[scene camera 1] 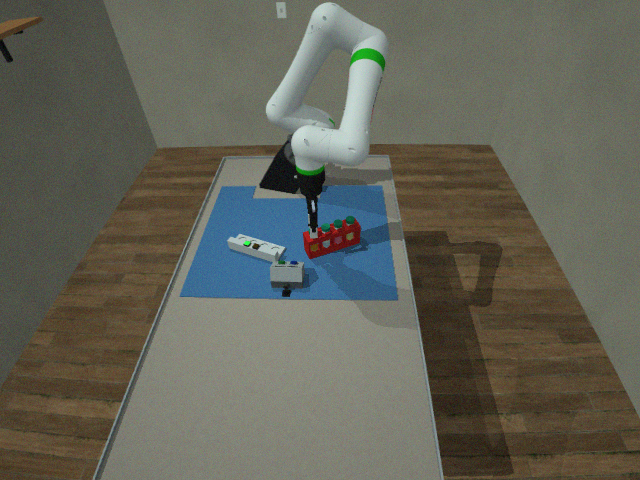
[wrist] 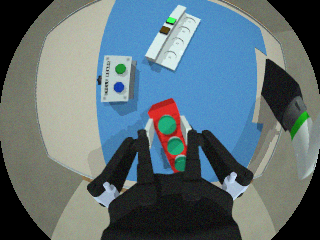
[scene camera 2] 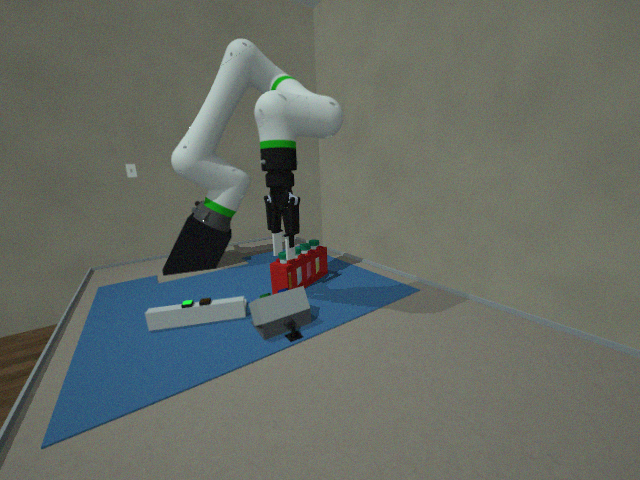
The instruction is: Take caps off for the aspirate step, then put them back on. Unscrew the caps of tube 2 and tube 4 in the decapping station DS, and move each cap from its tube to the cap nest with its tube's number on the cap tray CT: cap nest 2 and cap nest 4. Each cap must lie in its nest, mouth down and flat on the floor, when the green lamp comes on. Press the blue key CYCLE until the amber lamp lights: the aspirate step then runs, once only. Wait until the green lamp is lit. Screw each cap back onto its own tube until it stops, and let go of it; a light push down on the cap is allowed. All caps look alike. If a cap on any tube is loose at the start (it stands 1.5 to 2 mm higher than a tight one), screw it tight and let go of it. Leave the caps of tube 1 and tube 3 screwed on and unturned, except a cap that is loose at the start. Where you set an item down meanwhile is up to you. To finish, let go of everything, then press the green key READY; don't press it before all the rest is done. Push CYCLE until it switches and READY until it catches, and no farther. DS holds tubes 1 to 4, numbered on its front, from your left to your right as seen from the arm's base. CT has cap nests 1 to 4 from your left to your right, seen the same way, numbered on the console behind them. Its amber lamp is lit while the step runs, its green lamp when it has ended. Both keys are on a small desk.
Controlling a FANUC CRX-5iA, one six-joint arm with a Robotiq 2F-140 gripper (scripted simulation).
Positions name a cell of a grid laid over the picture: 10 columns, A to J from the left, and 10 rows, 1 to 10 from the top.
Labels:
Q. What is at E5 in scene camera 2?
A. My gripper.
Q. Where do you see a grey key desk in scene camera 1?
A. At E6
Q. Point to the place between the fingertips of my gripper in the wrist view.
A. F6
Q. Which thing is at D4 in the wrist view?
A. A grey key desk.

